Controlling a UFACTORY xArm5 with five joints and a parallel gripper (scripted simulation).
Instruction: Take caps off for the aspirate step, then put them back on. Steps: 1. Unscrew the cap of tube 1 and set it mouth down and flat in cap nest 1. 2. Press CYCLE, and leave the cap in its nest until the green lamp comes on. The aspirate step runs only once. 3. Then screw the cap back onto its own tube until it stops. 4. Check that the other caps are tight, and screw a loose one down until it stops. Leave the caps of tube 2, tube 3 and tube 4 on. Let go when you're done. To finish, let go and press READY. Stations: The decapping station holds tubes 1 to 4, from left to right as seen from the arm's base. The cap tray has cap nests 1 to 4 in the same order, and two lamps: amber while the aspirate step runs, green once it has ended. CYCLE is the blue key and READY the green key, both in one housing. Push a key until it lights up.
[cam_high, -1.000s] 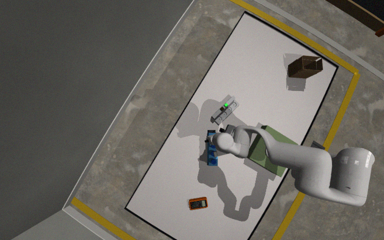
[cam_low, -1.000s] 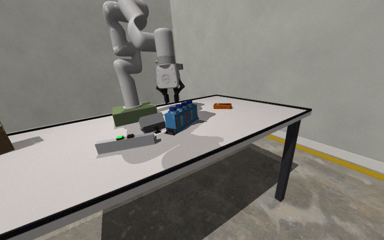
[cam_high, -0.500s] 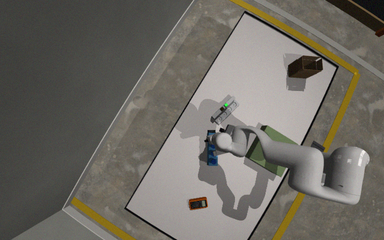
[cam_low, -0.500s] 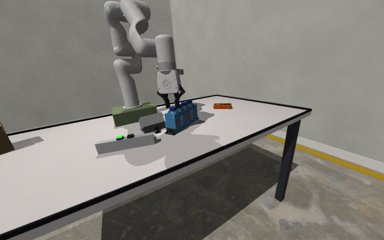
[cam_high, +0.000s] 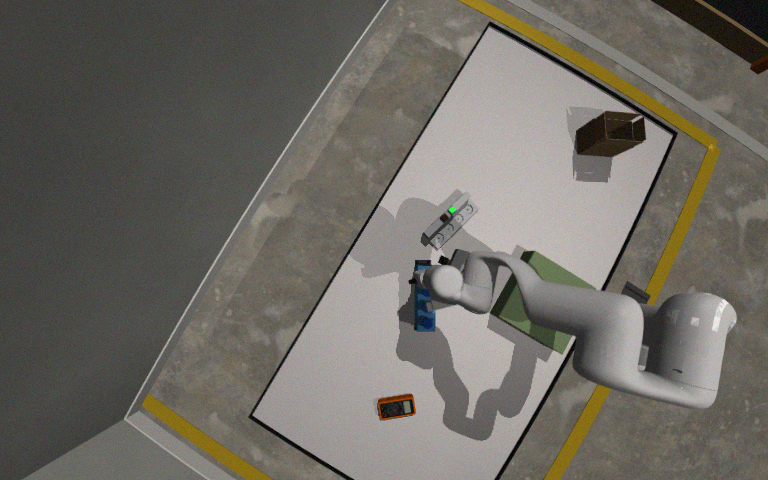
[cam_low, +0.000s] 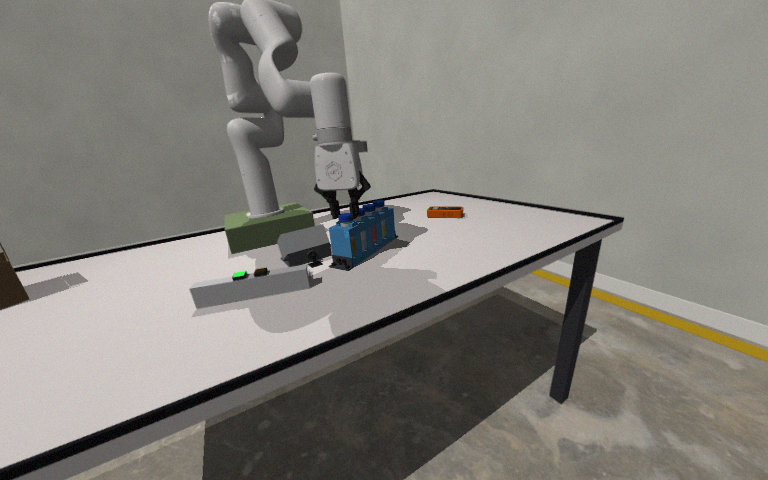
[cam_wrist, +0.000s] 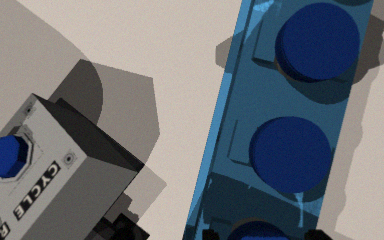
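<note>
Now: the green key 12 cm to the right of my hand, 12 cm behind it and 7 cm below it. Round my hand: blue cap 13 cm to the left, 8 cm behind, 2 cm below; then grey key housing 11 cm behind, 10 cm to the right, 8 cm below; then blue key 13 cm behind, 7 cm to the right, 7 cm below.
</note>
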